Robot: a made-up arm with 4 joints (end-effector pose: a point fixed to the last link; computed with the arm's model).
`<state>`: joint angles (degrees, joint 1 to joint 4).
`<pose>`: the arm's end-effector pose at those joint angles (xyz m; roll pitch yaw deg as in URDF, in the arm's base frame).
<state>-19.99 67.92 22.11 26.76</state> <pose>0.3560 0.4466 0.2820 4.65 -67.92 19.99</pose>
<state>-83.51 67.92 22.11 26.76</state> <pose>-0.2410 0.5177 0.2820 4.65 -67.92 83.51</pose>
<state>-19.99 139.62 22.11 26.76</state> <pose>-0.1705 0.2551 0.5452 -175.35 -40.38 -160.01</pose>
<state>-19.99 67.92 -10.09 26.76</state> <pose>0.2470 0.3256 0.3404 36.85 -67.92 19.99</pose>
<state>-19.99 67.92 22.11 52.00</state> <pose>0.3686 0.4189 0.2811 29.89 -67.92 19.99</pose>
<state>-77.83 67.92 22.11 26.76</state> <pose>-0.1886 0.5391 0.2820 4.65 -67.92 77.83</pose>
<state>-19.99 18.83 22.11 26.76</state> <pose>0.3879 0.4582 -0.1556 4.65 -18.83 19.99</pose>
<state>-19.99 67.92 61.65 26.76</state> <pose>0.5492 0.4794 0.2038 -34.89 -67.92 19.99</pose>
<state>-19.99 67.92 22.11 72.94</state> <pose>0.3865 0.4017 0.2766 50.83 -67.92 19.99</pose>
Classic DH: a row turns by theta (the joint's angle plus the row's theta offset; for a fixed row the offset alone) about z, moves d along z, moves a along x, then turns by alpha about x. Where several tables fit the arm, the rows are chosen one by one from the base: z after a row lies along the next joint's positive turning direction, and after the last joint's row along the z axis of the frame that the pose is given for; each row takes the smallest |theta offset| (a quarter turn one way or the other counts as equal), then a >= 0, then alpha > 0; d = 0 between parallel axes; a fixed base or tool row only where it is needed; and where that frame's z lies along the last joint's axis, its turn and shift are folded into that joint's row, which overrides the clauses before.
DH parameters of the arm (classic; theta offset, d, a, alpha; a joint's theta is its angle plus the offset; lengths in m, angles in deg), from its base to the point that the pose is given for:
base (fixed): 0 0 0 180
joint 1: 0 -0.026 0.025 -90
joint 2: -90 0.009 0.387 90
joint 3: 70.59 0 -0.2979 180
joint 4: -19.41 0.411 -0.015 90
tool (fixed): 90 0.068 0 0

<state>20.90 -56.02 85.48 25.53</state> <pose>-0.1929 0.2644 -0.6715 -59.95 56.02 -20.90</pose>
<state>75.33 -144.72 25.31 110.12</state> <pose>0.0771 0.5779 0.1123 -95.19 35.28 104.67</pose>
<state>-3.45 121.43 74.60 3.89</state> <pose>0.3280 0.2504 0.7017 109.29 -58.57 -176.55</pose>
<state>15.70 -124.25 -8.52 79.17</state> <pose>-0.3309 0.2871 -0.1844 -92.31 55.75 164.30</pose>
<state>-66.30 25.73 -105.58 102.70</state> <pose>0.3428 0.3807 0.0153 -151.72 -25.73 66.30</pose>
